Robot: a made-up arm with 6 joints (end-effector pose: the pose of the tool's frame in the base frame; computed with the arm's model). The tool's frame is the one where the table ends. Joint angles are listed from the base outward.
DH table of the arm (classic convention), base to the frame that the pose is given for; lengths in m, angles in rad. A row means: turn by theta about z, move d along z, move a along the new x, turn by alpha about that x. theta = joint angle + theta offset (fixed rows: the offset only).
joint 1: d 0.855  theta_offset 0  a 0.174  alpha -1.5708
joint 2: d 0  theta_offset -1.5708  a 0.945  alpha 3.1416
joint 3: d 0  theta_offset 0  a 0.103  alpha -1.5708
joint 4: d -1.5  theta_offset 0  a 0  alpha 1.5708
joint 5: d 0  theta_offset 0  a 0  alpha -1.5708
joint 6: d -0.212  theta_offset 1.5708  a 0  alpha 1.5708
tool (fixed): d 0  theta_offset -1.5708  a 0  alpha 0
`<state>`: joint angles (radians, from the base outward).
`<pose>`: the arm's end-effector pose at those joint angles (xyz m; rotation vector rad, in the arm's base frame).
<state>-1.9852 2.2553 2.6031 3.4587 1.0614 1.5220</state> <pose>-1.0346 -2.2087 0.7355 1.3322 -1.1696 -2.2756</pose>
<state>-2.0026 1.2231 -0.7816 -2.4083 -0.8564 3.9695</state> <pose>-0.1432 -0.5670 -0.4034 0.1616 1.0162 -0.6431</pose>
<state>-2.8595 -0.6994 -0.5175 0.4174 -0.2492 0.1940</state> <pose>-1.1901 -0.3229 1.9410 -0.0147 0.8855 -2.8184</pose>
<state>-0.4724 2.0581 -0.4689 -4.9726 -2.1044 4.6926</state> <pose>-0.1658 -0.1133 -0.4360 2.0422 -2.0762 1.0157</pose>
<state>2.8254 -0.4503 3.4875 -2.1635 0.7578 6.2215</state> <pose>1.3479 -0.3138 0.5086 -0.6127 0.1538 0.3766</pose>
